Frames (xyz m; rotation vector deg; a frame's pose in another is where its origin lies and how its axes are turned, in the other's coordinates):
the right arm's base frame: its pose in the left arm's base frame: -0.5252 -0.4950 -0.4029 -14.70 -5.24 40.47
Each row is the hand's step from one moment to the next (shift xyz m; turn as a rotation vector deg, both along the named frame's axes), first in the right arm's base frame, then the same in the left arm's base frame.
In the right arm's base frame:
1: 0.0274 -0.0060 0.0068 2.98 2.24 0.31
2: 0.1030 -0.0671 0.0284 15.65 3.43 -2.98
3: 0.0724 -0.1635 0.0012 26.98 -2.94 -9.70
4: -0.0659 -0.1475 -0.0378 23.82 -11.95 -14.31
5: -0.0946 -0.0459 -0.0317 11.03 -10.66 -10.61
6: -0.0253 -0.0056 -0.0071 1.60 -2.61 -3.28
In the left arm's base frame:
1: 0.0234 0.0149 0.0080 0.80 3.64 -0.30
2: 0.1155 0.0238 0.0447 10.21 12.11 -3.83
3: 0.1576 -0.0721 0.0440 23.95 13.48 -8.67
4: 0.0493 -0.1584 0.0026 28.01 3.91 -10.74
5: -0.0375 -0.1016 -0.0182 16.87 -2.74 -7.46
6: -0.0145 -0.0220 -0.0053 3.41 -1.53 -2.48

